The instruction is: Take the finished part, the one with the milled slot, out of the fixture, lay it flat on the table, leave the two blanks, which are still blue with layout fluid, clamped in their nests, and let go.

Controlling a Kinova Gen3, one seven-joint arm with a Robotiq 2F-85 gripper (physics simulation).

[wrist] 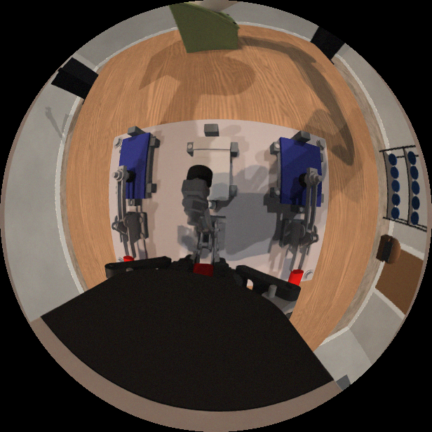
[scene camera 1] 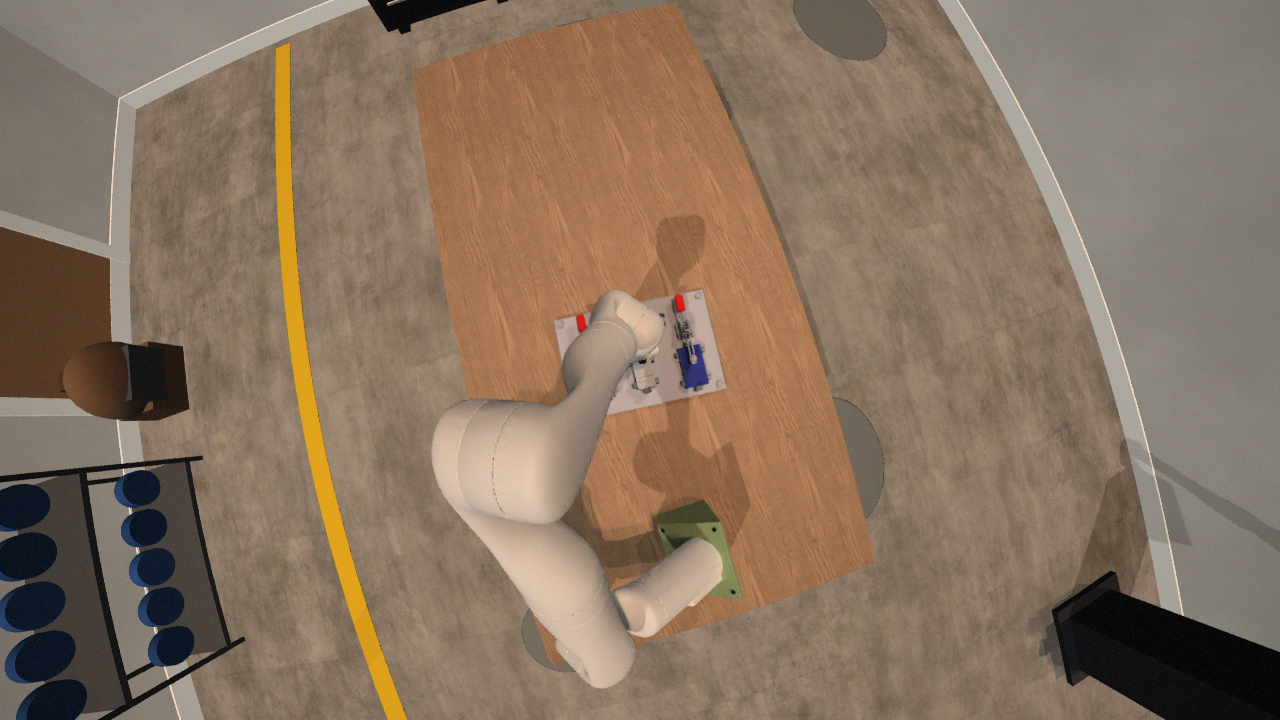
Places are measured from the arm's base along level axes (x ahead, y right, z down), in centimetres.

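Pixels of known places: arm's base, origin of its link: (scene camera 1: 702,559).
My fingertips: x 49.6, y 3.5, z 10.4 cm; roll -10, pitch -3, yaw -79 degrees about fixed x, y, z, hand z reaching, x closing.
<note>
For each thing: its top centre in the pictures, then the offset to it from my fingertips. Level surfaces: height alone.
- finished part, centre of its top: (scene camera 1: 643,371) dx -10.5, dy -1.6, dz -0.4 cm
- fixture plate, centre of its top: (scene camera 1: 639,354) dx -6.2, dy -1.0, dz +2.2 cm
- blue blank, centre of its top: (scene camera 1: 693,365) dx -12.8, dy +9.2, dz +0.6 cm
- wooden table, height of its surface: dz +3.6 cm
The finished part (scene camera 1: 643,377) (wrist: 221,167), pale grey, lies in the middle nest of the fixture plate (scene camera 1: 664,368) (wrist: 167,170); I cannot make out its slot clearly. The middle toggle clamp (wrist: 196,197) is raised, its black tip above the part. My gripper (wrist: 205,259) is shut on that clamp's red handle; in the scene view the arm hides its fingers. One blue blank (scene camera 1: 689,375) (wrist: 139,155) is clamped in the nest left in the wrist view. The other blue blank (wrist: 299,156) is clamped in the right nest; the arm covers it in the scene view.
The outer clamps' red handles (scene camera 1: 679,302) (wrist: 296,277) stand on either side of the gripper. Stops and posts edge each nest. The green robot base (scene camera 1: 729,573) (wrist: 210,35) stands on the wooden table (scene camera 1: 572,179) (wrist: 120,90).
</note>
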